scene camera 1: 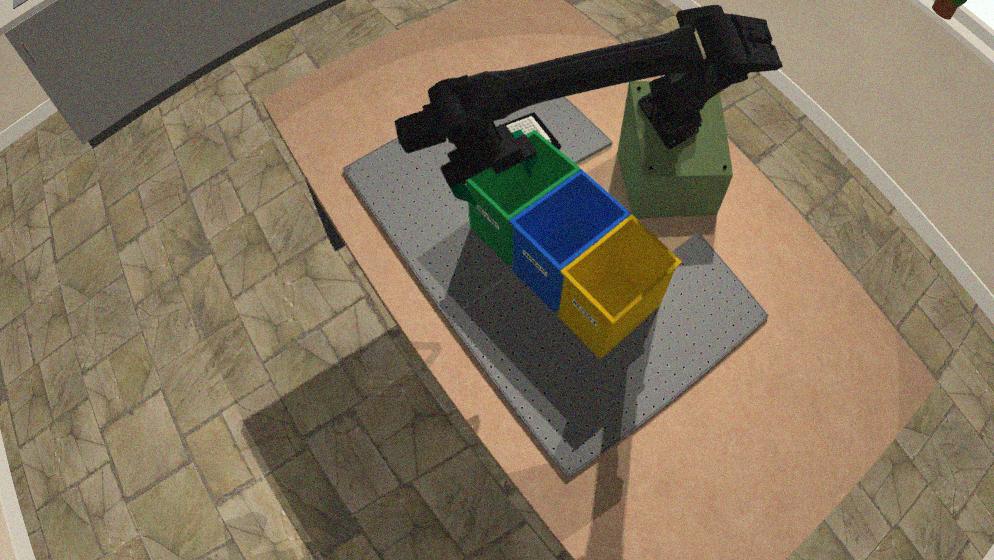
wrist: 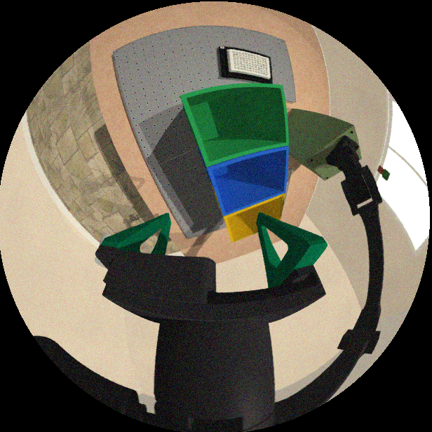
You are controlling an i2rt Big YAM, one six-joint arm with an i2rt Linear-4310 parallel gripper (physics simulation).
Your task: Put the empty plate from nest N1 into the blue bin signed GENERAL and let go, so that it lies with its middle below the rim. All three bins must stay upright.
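Where they show: gripper, between the fingertips: (scene camera 1: 502,189); arm's base, origin of its link: (scene camera 1: 668,117).
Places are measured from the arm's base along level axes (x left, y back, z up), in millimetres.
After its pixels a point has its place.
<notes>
The white plate with a grid of wells (scene camera 1: 526,126) {y -201, x -234, z -176 mm} (wrist: 249,64) lies in a black nest (scene camera 1: 549,130) {y -148, x -218, z -202 mm} (wrist: 223,65); in the scene view the green bin and arm partly hide it. The blue bin (scene camera 1: 573,219) {y -246, x 34, z -173 mm} (wrist: 252,175) stands upright, with no plate visible inside; its sign is too blurred to read. The green bin (scene camera 1: 528,173) (wrist: 245,117) and yellow bin (scene camera 1: 619,267) {y -213, x 163, z -198 mm} (wrist: 255,217) stand upright on either side of it. My gripper (scene camera 1: 493,182) {y -425, x 68, z 92 mm} (wrist: 213,217) is open and empty, above the green bin's outer side in the scene view, apart from the plate.
The bins stand in a row on a grey perforated board (scene camera 1: 719,316) {y -81, x 363, z -201 mm} (wrist: 150,80) on a tan table (scene camera 1: 799,417) {y -39, x 652, z -214 mm} (wrist: 107,130). The green arm pedestal (scene camera 1: 674,191) {y -40, x 104, z -115 mm} (wrist: 315,137) stands beside the row. The arm (scene camera 1: 591,73) {y -340, x 155, z 403 mm} reaches over the nest's side.
</notes>
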